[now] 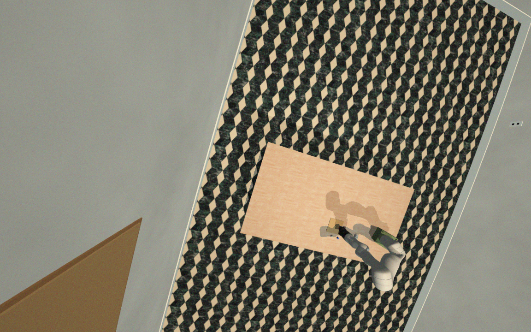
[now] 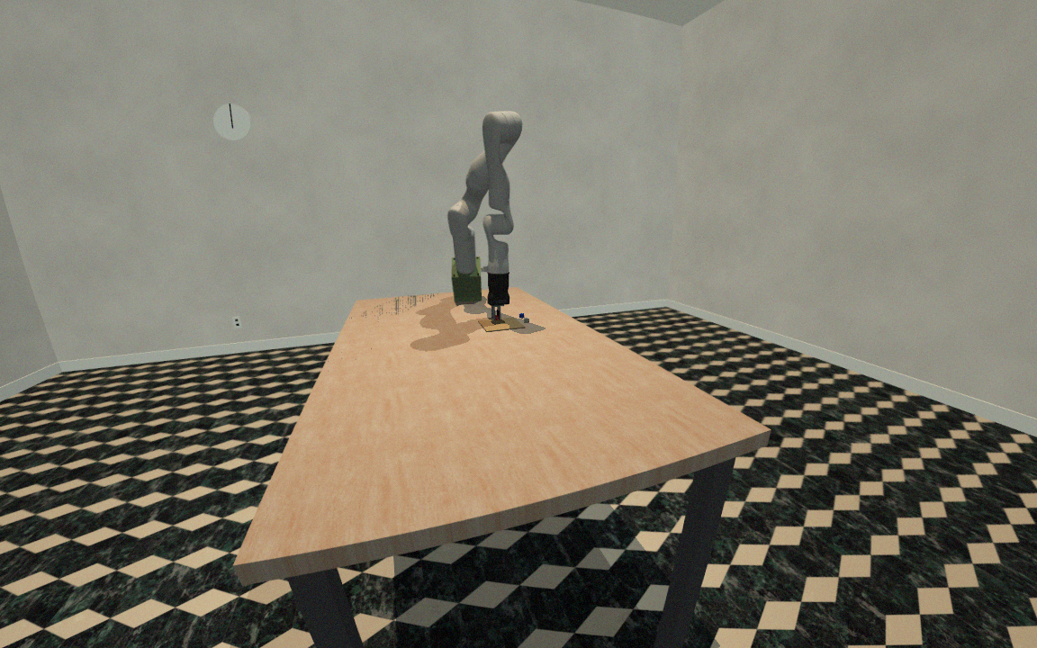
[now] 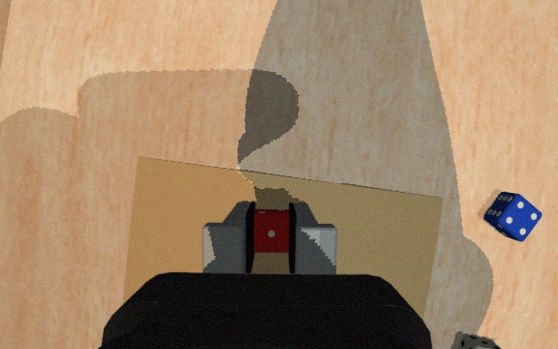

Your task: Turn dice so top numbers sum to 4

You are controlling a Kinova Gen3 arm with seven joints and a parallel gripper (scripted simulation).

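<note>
Right now my hand is 1 cm above the red die. The rest, counted from my hand: tan mat (5 cm ahead, 2 cm below); blue die (1 cm behind, 11 cm to the left, 2 cm below); white die (5 cm ahead, 10 cm to the left, 2 cm below).
</note>
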